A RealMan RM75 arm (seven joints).
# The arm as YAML. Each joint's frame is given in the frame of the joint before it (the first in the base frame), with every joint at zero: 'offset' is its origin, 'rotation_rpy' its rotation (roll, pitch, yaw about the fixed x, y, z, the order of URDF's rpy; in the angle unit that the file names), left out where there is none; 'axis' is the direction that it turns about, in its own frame. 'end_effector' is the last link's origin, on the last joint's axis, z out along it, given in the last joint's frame.
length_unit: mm
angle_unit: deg
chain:
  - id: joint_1
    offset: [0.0, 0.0, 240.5]
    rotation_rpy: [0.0, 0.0, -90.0]
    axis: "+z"
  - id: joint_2
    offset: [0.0, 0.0, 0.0]
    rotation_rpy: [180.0, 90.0, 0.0]
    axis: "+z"
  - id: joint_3
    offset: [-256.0, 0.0, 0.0]
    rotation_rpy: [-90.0, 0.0, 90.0]
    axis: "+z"
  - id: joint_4
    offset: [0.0, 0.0, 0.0]
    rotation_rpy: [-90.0, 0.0, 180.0]
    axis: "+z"
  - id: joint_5
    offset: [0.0, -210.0, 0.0]
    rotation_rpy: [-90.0, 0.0, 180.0]
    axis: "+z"
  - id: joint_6
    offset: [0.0, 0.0, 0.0]
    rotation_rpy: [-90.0, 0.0, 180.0]
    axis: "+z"
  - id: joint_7
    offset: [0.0, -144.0, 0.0]
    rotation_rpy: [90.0, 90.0, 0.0]
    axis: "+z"
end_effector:
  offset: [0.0, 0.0, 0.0]
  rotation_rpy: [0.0, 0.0, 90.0]
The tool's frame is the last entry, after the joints.
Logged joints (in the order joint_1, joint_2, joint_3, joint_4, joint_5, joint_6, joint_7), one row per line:
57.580 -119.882 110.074 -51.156 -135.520 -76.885 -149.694
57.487 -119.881 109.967 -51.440 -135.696 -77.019 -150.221
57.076 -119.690 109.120 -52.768 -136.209 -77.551 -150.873
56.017 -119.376 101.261 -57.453 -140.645 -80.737 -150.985
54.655 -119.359 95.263 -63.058 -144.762 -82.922 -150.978
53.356 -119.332 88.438 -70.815 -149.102 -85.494 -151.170
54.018 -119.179 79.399 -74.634 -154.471 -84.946 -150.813
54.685 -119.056 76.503 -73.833 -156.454 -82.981 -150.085
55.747 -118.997 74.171 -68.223 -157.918 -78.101 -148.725
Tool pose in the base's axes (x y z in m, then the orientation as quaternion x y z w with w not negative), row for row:
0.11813 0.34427 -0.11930 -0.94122 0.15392 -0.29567 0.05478
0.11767 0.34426 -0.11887 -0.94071 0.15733 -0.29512 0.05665
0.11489 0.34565 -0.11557 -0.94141 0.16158 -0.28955 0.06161
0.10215 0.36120 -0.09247 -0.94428 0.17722 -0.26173 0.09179
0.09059 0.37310 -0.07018 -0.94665 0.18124 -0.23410 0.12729
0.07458 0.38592 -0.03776 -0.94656 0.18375 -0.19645 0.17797
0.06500 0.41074 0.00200 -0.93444 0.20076 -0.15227 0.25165
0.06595 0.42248 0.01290 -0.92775 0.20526 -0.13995 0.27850
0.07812 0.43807 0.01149 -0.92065 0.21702 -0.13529 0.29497
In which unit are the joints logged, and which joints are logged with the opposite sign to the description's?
The joints are logged in degrees. Opposite sign: joint_2, joint_3, joint_7.
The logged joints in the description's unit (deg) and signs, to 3 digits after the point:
57.580 119.882 -110.074 -51.156 -135.520 -76.885 149.694
57.487 119.881 -109.967 -51.440 -135.696 -77.019 150.221
57.076 119.690 -109.120 -52.768 -136.209 -77.551 150.873
56.017 119.376 -101.261 -57.453 -140.645 -80.737 150.985
54.655 119.359 -95.263 -63.058 -144.762 -82.922 150.978
53.356 119.332 -88.438 -70.815 -149.102 -85.494 151.170
54.018 119.179 -79.399 -74.634 -154.471 -84.946 150.813
54.685 119.056 -76.503 -73.833 -156.454 -82.981 150.085
55.747 118.997 -74.171 -68.223 -157.918 -78.101 148.725

